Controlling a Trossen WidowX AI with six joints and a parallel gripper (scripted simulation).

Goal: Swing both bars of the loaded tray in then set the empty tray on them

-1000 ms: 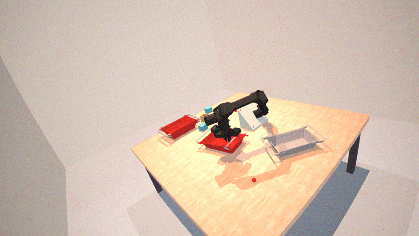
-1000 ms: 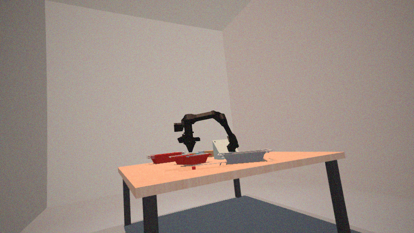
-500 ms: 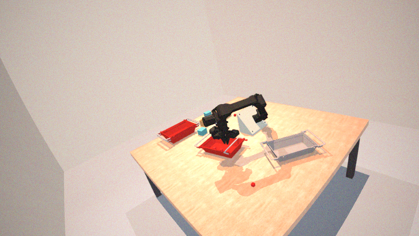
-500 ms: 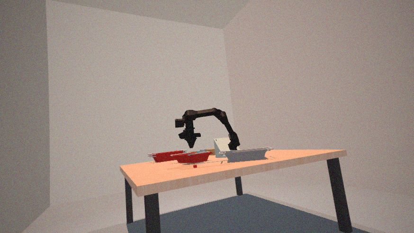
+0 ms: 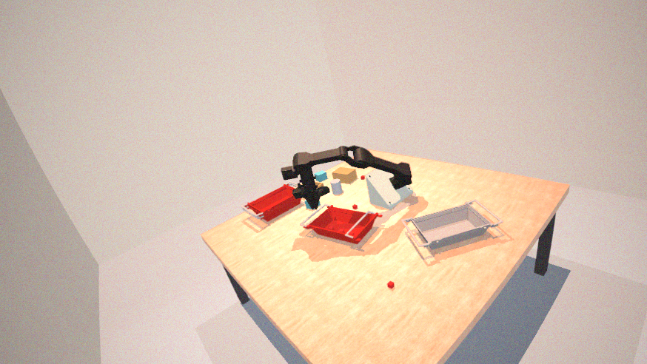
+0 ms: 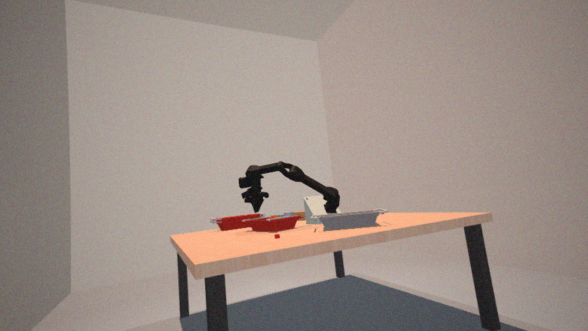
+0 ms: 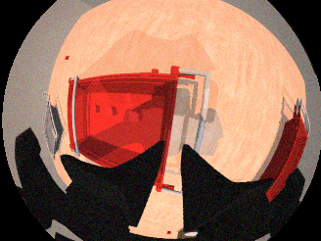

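My gripper tip is now 49 cm to the right of the grey tray, 31 cm past it and 5 cm above it. From my gripper tip the other things lie so: small red cube: 51 cm to the left, 9 cm below, 4 cm ahead; tan box: 32 cm to the right, 19 cm behind, 8 cm below.
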